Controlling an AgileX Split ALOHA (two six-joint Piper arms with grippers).
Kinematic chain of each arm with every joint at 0, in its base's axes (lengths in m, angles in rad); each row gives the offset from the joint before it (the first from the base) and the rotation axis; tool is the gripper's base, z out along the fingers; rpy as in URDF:
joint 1: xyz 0 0 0.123 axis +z
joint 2: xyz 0 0 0 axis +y
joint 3: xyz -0.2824 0 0.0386 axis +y
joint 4: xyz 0.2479 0 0.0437 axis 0.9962 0 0.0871
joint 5: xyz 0 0 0 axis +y
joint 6: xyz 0.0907 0 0.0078 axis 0.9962 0 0.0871
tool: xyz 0 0 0 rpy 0 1.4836 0
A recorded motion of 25 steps. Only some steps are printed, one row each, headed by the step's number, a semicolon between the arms.
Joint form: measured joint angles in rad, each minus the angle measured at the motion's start. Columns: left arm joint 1, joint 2, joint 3, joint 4, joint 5, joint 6; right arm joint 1, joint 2, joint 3, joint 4, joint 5, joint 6.
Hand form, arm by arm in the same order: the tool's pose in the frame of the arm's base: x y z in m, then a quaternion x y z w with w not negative. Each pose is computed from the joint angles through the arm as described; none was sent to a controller.
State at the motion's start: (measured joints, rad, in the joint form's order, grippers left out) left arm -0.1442 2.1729 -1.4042 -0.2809 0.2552 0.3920; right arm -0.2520 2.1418 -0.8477 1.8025 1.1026 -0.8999
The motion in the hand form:
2: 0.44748 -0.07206 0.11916 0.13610 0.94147 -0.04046 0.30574; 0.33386 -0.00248 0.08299 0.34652 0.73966 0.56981 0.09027
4: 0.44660 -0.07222 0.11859 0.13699 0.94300 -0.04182 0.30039; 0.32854 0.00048 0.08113 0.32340 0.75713 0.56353 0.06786
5: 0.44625 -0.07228 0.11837 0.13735 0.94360 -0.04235 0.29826; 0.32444 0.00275 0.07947 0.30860 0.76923 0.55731 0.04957
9: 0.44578 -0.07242 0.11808 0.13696 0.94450 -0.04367 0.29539; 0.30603 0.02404 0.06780 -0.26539 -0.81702 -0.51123 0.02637
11: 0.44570 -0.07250 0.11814 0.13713 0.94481 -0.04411 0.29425; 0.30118 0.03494 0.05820 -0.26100 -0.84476 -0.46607 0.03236
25: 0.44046 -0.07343 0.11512 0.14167 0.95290 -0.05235 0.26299; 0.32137 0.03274 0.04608 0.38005 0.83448 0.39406 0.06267
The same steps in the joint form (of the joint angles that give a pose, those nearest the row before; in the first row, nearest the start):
2: 0.0000 0.0000 0.0000 -0.0031 0.0217 0.0000; 0.0000 0.0000 -0.0010 -0.0349 0.0287 -0.0095
4: 0.0000 0.0000 0.0000 -0.0032 0.0333 0.0000; 0.0012 0.0000 -0.0017 -0.1123 0.0323 0.0026
5: 0.0000 0.0000 0.0000 -0.0031 0.0379 0.0000; 0.0036 0.0000 -0.0018 -0.1689 0.0324 0.0169
9: 0.0000 0.0000 0.0000 -0.0053 0.0442 0.0000; 0.0671 0.0000 0.0204 -0.3408 -0.0223 0.0853
11: 0.0000 0.0000 -0.0008 -0.0054 0.0475 0.0000; 0.1178 0.0000 0.0361 -0.3603 -0.1250 0.0949
25: 0.0000 0.0000 -0.0008 -0.0068 0.1148 0.0000; 0.1717 0.0031 0.0408 -0.0442 -0.3925 0.0349

